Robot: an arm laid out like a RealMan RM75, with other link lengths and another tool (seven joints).
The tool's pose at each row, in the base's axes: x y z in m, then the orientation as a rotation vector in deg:
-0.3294, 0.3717, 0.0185, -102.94, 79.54, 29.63
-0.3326, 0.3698, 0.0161, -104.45, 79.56, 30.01
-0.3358, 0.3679, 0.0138, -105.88, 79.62, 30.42
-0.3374, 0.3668, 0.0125, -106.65, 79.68, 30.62
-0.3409, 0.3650, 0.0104, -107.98, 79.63, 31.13
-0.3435, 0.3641, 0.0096, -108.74, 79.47, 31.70
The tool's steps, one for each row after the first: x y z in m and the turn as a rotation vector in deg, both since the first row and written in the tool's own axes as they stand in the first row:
0.0019, 0.0040, -0.0005, -1.30, 0.56, -0.33
0.0037, 0.0079, -0.0011, -2.57, 1.09, -0.59
0.0048, 0.0100, -0.0014, -3.24, 1.40, -0.71
0.0063, 0.0141, -0.0020, -4.47, 1.78, -0.97
0.0066, 0.0169, -0.0026, -5.31, 1.80, -1.10

